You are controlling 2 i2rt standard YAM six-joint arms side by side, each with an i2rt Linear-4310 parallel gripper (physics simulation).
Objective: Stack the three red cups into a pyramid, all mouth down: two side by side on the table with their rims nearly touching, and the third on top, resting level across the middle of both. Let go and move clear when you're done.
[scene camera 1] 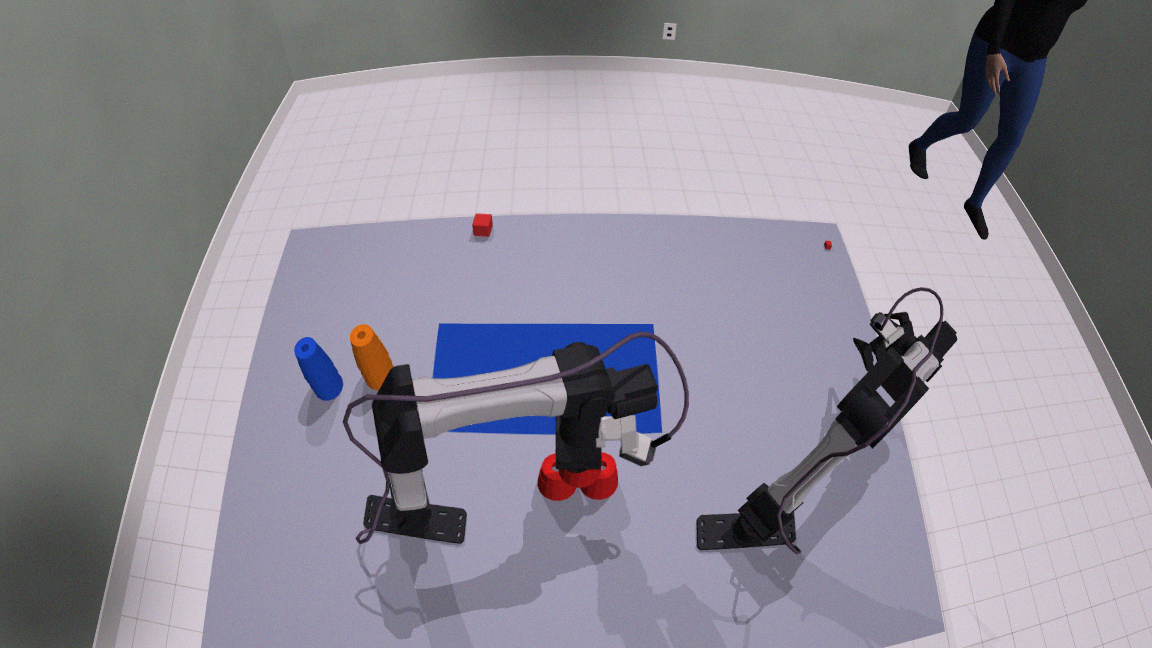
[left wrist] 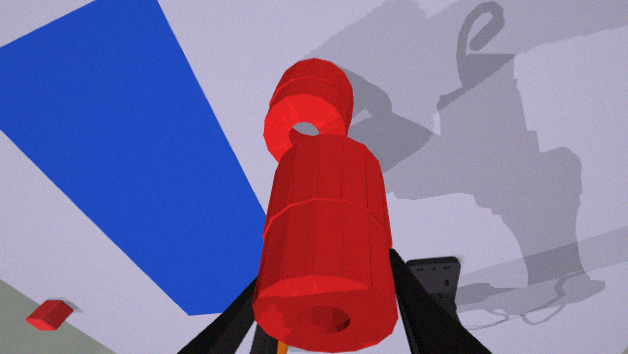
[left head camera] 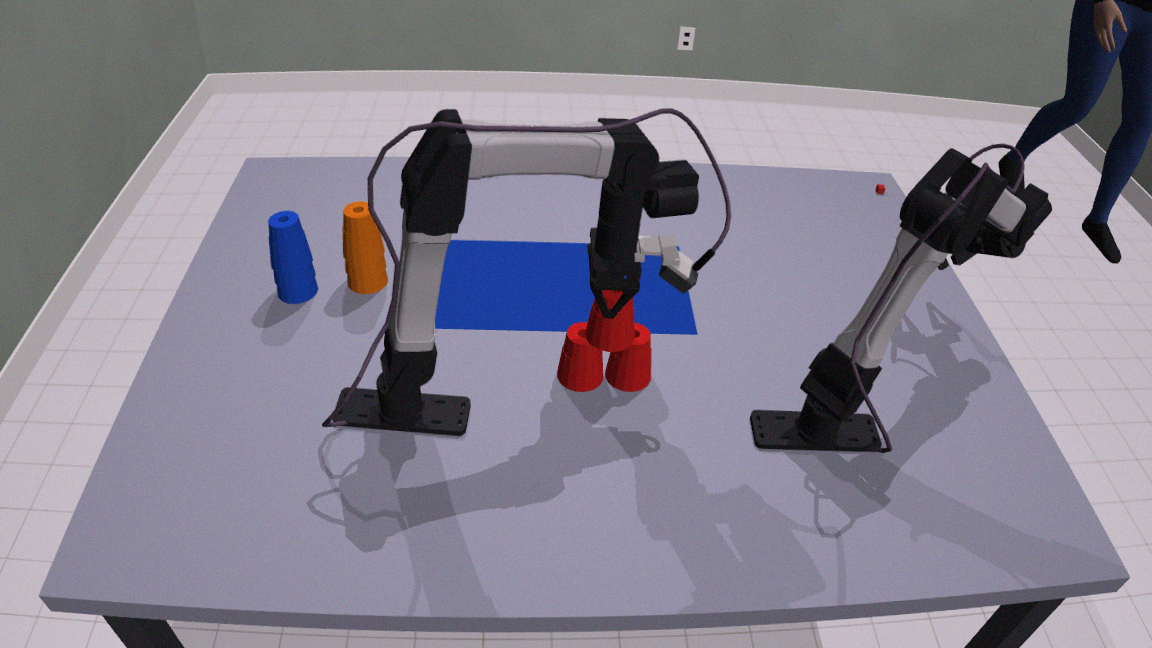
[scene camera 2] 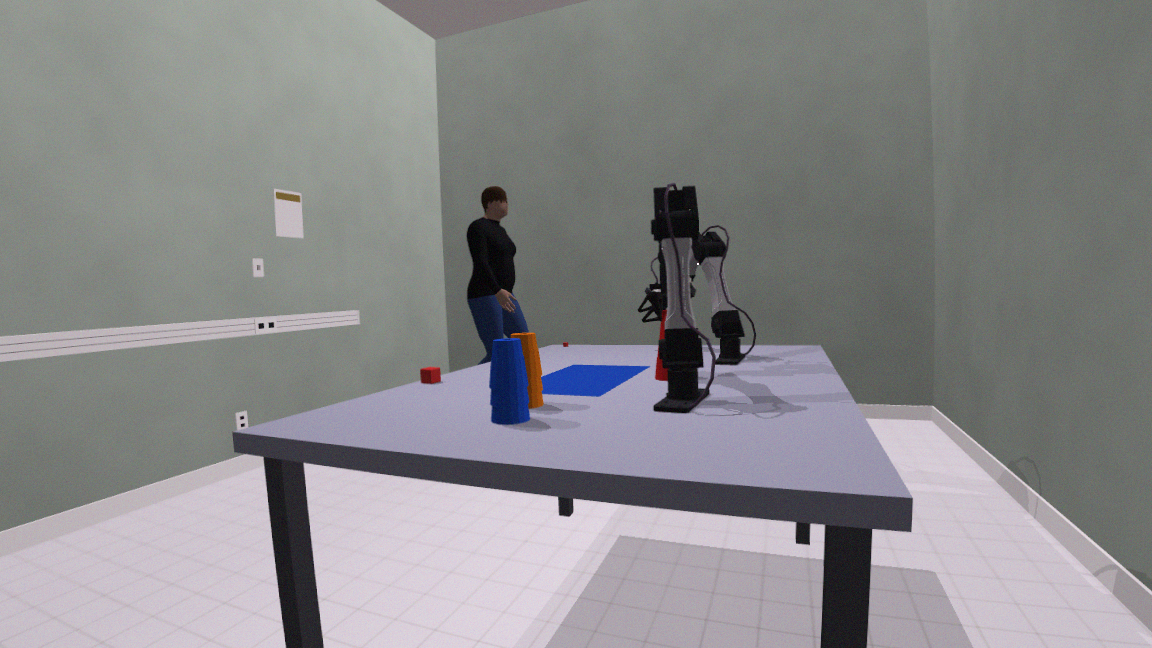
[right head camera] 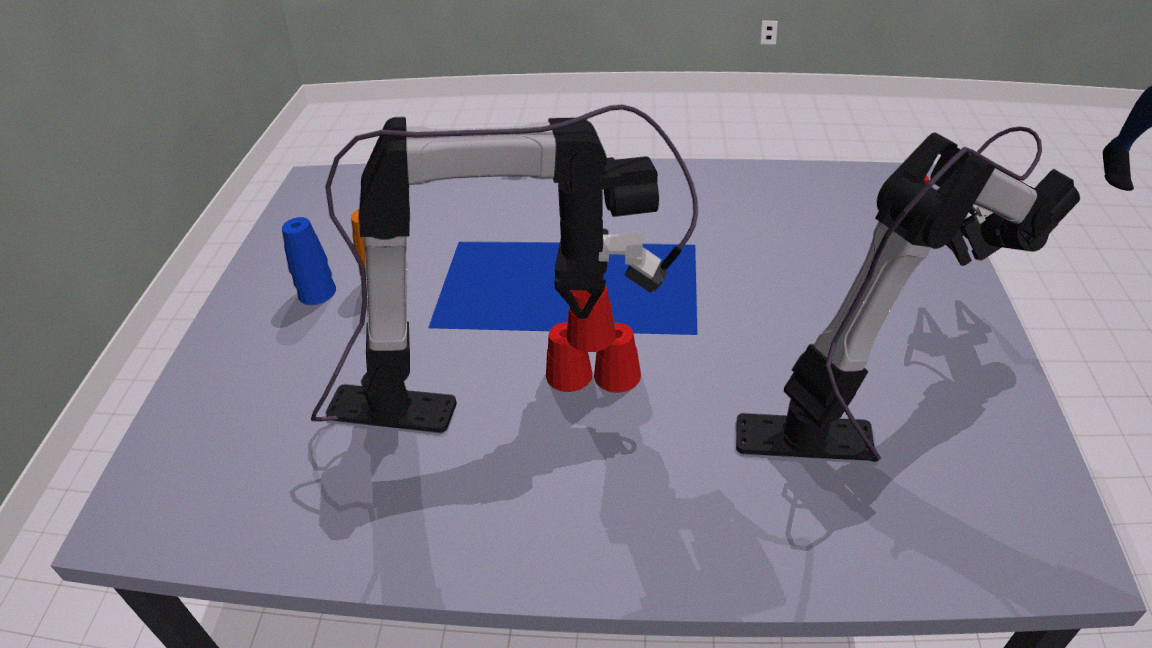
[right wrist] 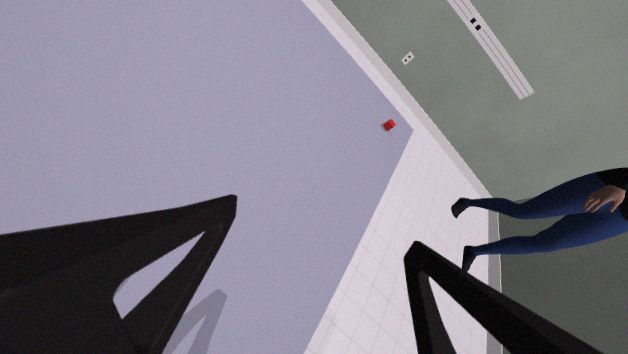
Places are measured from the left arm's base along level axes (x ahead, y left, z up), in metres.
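Pixels of known places: left gripper, fingertip midpoint: (scene camera 1: pixel 575 456) (left wrist: pixel 330 265) (left head camera: pixel 607 305) (right head camera: pixel 584 305); right gripper, fingertip midpoint: (scene camera 1: pixel 869 328) (scene camera 2: pixel 640 316) (right head camera: pixel 965 225) (right wrist: pixel 324 228); left arm's base, link origin: (scene camera 1: pixel 414 520) (left head camera: pixel 402 413) (scene camera 2: pixel 683 401) (right head camera: pixel 391 409); right arm's base, link origin: (scene camera 1: pixel 746 530) (left head camera: pixel 815 433) (scene camera 2: pixel 730 360) (right head camera: pixel 804 438).
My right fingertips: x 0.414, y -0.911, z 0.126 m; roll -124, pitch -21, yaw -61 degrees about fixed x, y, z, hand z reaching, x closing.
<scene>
For each thing: its top centre in the pictures, then the offset to it from my right fingertips. Level surfaces: height alone.
- third red cup, top centre: (left wrist: pixel 333 317) (right head camera: pixel 590 290) (left head camera: pixel 616 291) (scene camera 1: pixel 582 451) dz +0.052, dx -0.311, dy +0.607 m
- blue cup stack, top centre: (left head camera: pixel 284 217) (right head camera: pixel 296 223) (scene camera 2: pixel 504 339) (scene camera 1: pixel 305 345) dz +0.027, dx -0.143, dy +1.157 m
- blue mat, surface height: dz -0.126 m
Two red cups stand mouth down side by side on the table, the left one (left head camera: pixel 579 362) (right head camera: pixel 567 362) (scene camera 1: pixel 554 481) and the right one (left head camera: pixel 629 364) (right head camera: pixel 618 364) (scene camera 1: pixel 600 481), rims close together. The third red cup (left head camera: pixel 610 326) (right head camera: pixel 591 324) (left wrist: pixel 327 235) is mouth down and upright over the middle of both, at the height of their tops; whether it touches them I cannot tell. My left gripper (left head camera: pixel 612 304) (right head camera: pixel 581 304) (left wrist: pixel 330 265) is shut on this upper cup. My right gripper (right wrist: pixel 324 228) is open and empty, high at the table's right side.
A blue cup stack (left head camera: pixel 291 257) (right head camera: pixel 308 261) (scene camera 1: pixel 319 370) (scene camera 2: pixel 509 382) and an orange one (left head camera: pixel 364 249) (scene camera 1: pixel 371 358) (scene camera 2: pixel 529 370) stand at the left. A blue mat (left head camera: pixel 515 282) (scene camera 1: pixel 483 342) lies behind the red cups. Red cubes (scene camera 1: pixel 481 224) (scene camera 1: pixel 828 245) lie near the far edge.
</scene>
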